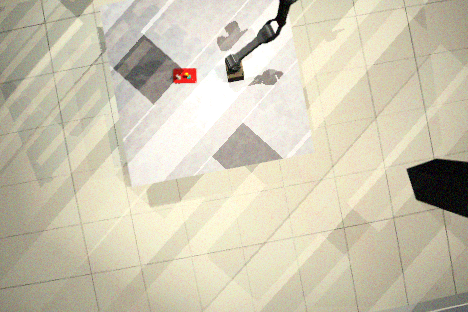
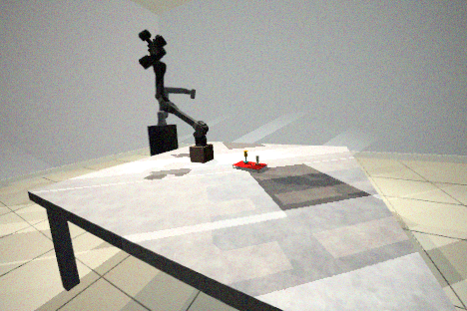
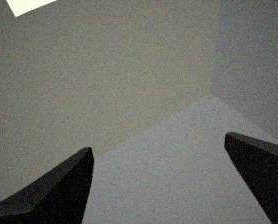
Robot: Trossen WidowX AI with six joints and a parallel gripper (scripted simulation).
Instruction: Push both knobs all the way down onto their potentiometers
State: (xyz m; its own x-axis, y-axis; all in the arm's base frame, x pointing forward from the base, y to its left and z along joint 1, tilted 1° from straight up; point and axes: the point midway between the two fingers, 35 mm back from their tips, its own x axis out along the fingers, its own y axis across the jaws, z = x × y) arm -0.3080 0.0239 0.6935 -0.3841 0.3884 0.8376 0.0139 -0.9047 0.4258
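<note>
Right now my gripper tip is 630 mm short of the yellow-brown knob, 90 mm to the left of it and 750 mm above it. Also, from my gripper tip: round grey knob 690 mm ahead, 110 mm to the right, 770 mm below.
</note>
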